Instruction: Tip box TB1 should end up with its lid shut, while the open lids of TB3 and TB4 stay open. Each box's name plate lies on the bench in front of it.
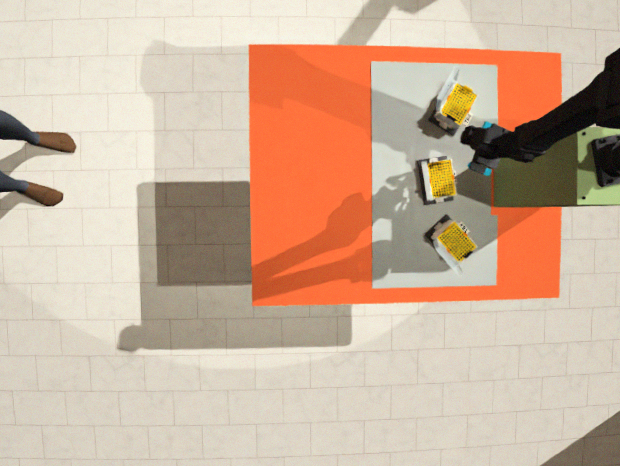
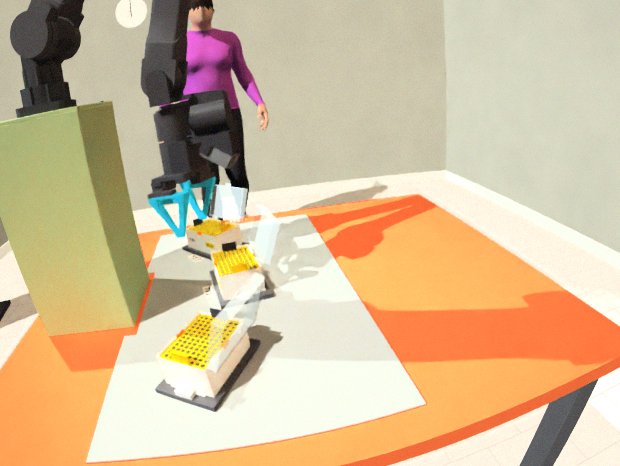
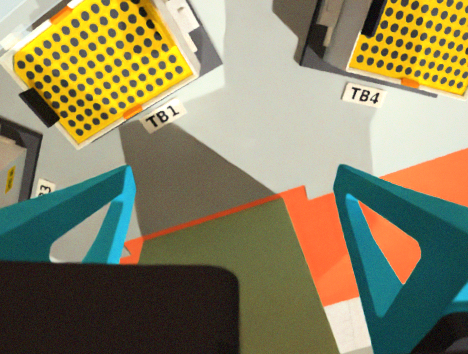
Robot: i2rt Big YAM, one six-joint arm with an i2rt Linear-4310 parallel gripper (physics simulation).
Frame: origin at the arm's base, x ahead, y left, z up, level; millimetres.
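Seen in the pictures: gripper, fingertip midpoint: (image 1: pixel 474 150) (image 2: pixel 192 227) (image 3: pixel 234 176); arm's base, origin of the base link: (image 1: pixel 610 160) (image 2: pixel 49 112).
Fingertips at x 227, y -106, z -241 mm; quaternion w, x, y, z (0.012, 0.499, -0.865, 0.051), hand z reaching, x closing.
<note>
Offsets run from my fingertips to a thing's top centre. "*": to the spot under its first point. Level surfaces: height alone.
Tip box TB1 {dx +74, dy +63, dz -94 mm} (image 1: pixel 441 178) (image 2: pixel 235 273) (image 3: pixel 105 65), with a yellow rack, is the middle box; its clear lid {dx +141, dy +61, dz -15 mm} (image 1: pixel 425 181) (image 2: pixel 267 234) stands open at the back. Its name plate {* dx +7, dy +65, dz -167 mm} (image 3: pixel 163 116) lies in front. TB4 {dx -33, dy -168, dz -94 mm} (image 1: pixel 459 104) (image 2: pixel 200 345) (image 3: pixel 420 45) and TB3 {dx +63, dy +279, dz -94 mm} (image 1: pixel 456 241) (image 2: pixel 213 235) (image 3: pixel 12 160) stand on either side. The TB4 lid {dx +17, dy -212, dz -15 mm} (image 1: pixel 446 92) (image 2: pixel 240 303) and TB3 lid {dx +120, dy +313, dz -15 mm} (image 1: pixel 449 258) (image 2: pixel 230 200) are open. My gripper (image 1: pixel 483 148) (image 2: pixel 192 226) (image 3: pixel 234 176) is open and empty, raised above the bench in front of TB1.
The boxes stand on a pale grey mat {dz -169 mm} (image 1: pixel 395 100) (image 2: pixel 325 390) on the orange table {dz -172 mm} (image 1: pixel 310 150) (image 2: pixel 451 260). A green pedestal (image 1: pixel 536 175) (image 2: pixel 65 225) (image 3: pixel 210 235) rises close to the mat on the arm's side. A person (image 2: pixel 213 65) stands in the background.
</note>
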